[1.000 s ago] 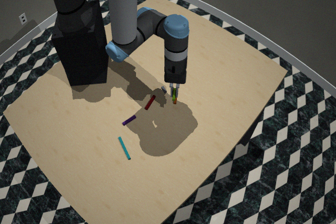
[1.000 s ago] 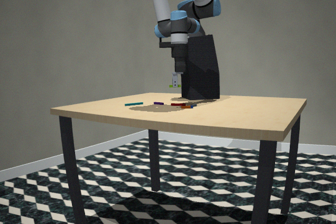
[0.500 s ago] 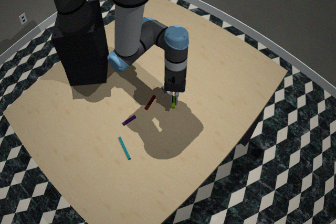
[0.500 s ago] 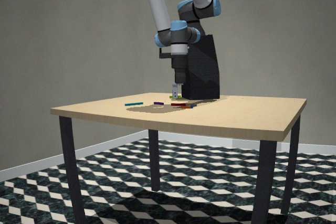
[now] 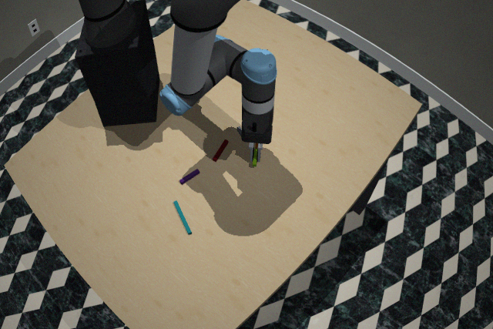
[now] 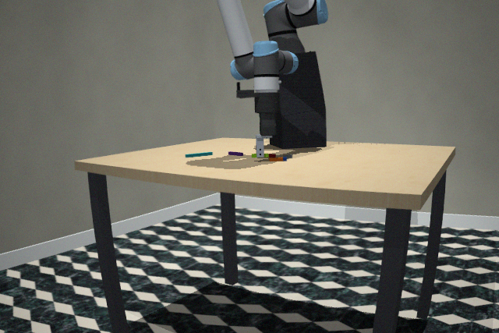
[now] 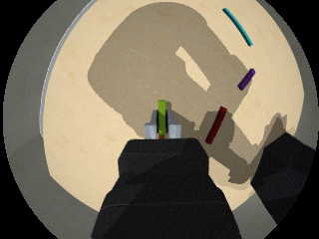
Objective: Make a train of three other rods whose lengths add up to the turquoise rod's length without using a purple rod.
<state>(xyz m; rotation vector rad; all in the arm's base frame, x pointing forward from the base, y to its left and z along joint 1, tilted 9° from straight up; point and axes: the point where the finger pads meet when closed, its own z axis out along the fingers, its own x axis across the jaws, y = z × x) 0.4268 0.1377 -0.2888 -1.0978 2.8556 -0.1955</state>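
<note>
The lime rod is 10 mm below my hand. The rest, counted from my hand: red rod: 80 mm behind, 50 mm to the right, 30 mm below; then orange rod: 30 mm behind, 40 mm to the left, 30 mm below; then blue rod: 50 mm behind, 60 mm to the left, 30 mm below.
</note>
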